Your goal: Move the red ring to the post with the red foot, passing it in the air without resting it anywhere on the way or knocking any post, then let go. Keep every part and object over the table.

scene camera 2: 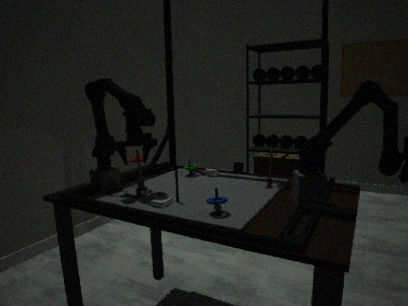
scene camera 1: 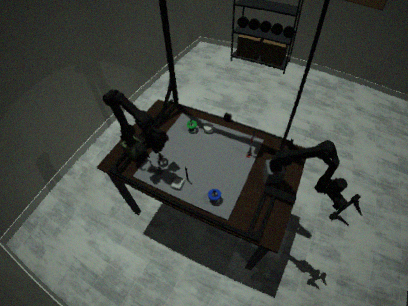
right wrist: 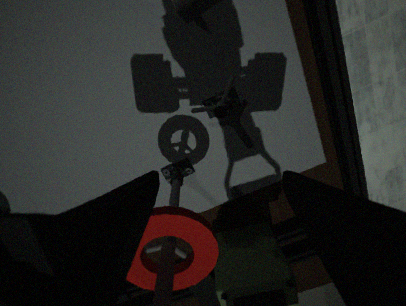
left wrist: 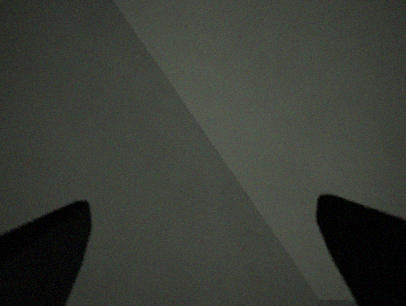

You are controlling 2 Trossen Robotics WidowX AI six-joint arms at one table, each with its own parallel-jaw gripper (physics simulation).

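Observation:
The red ring sits level around a tall grey post, near its top. The post with the red foot stands upright at the mat's right far side and bears no ring. My right gripper is open at the ring's height; in the right wrist view one finger covers the ring's left edge, and nothing is gripped. My left gripper is open and empty, out beyond the table's right edge.
A blue ring sits on a short post near the front, a green ring on another at the back. A thin dark rod stands near a pale block. Another pale object lies near the green ring.

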